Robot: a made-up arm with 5 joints.
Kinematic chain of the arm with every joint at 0, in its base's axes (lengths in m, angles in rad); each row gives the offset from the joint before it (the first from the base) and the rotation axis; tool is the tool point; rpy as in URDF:
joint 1: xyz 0 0 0.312 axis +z
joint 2: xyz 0 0 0 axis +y
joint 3: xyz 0.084 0 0.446 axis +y
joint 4: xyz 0.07 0 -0.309 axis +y
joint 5: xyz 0.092 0 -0.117 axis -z
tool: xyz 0 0 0 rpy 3.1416 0 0
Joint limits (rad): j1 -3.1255..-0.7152 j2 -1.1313..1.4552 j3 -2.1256..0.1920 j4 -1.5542..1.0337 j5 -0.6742..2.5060
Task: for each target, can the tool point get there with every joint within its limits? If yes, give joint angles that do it. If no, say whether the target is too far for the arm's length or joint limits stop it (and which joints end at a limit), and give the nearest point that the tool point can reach.
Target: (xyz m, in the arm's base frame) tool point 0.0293 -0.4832 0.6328
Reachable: yes | joints -1.5103 -0.1031 -0.9345 0.3685 0.5285
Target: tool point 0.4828 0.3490 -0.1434
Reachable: no: joint limits stop it (at a limit: joint 1, joint 2) | nearest point 0.1310 -0.1138 -0.0927 | short by 0.584 m
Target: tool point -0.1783 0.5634 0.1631
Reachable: no: joint limits stop it (at a limit: joint 1) | nearest point -0.1692 -0.0027 0.1631 | short by 0.566 m
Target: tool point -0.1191 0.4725 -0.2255
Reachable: no: joint limits stop it (at a limit: joint 1, joint 2) | nearest point -0.1921 -0.0031 -0.1060 | short by 0.496 m
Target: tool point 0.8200 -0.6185 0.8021
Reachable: no: too far | nearest point 0.6030 -0.5238 0.6940 | short by 0.260 m
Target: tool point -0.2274 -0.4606 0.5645
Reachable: yes | joints -2.0294 0.2145 -0.7057 -0.9336 1.4635
